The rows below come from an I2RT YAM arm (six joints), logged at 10 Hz.
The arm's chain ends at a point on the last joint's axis. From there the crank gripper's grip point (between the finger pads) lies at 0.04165 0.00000 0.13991 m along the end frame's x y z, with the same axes.
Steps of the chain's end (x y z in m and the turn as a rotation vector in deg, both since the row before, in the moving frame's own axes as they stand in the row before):
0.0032 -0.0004 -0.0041 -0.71 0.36 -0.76
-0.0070 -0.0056 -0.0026 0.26 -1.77 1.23
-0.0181 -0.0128 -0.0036 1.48 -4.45 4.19
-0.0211 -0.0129 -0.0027 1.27 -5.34 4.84
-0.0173 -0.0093 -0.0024 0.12 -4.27 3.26
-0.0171 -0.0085 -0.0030 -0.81 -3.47 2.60
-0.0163 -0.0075 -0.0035 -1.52 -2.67 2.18
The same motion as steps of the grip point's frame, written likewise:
0.0041 0.0008 -0.0044 -0.71 0.36 -0.76
-0.0113 -0.0054 -0.0014 0.26 -1.77 1.23
-0.0290 -0.0138 -0.0008 1.48 -4.45 4.19
-0.0343 -0.0131 0.0006 1.27 -5.34 4.84
-0.0279 -0.0075 0.0003 0.12 -4.27 3.26
-0.0257 -0.0048 -0.0008 -0.81 -3.47 2.60
-0.0230 -0.0023 -0.0018 -1.52 -2.67 2.18

